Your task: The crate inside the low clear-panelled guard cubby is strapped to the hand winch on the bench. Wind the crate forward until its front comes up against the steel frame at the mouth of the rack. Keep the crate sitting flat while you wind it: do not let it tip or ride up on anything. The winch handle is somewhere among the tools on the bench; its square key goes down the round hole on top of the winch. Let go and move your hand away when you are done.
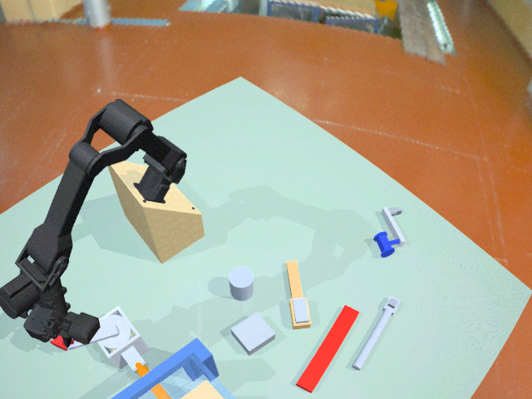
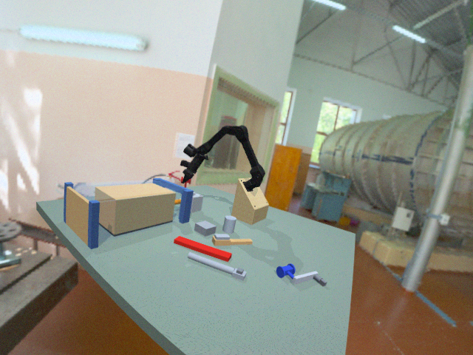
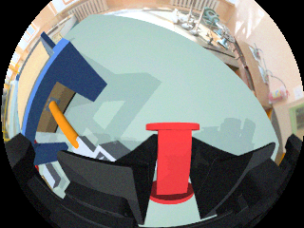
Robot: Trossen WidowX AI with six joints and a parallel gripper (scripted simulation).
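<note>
Now: gripper tip 50 mm to the right of the winch handle and 30 mm above it. From my gripper tip the other things lie so: pale grey winch (100 mm to the left, 100 mm below); then red knob (10 mm behind, 10 mm to the left); then blue frame (180 mm ahead, 120 mm to the left, 20 mm below).
</note>
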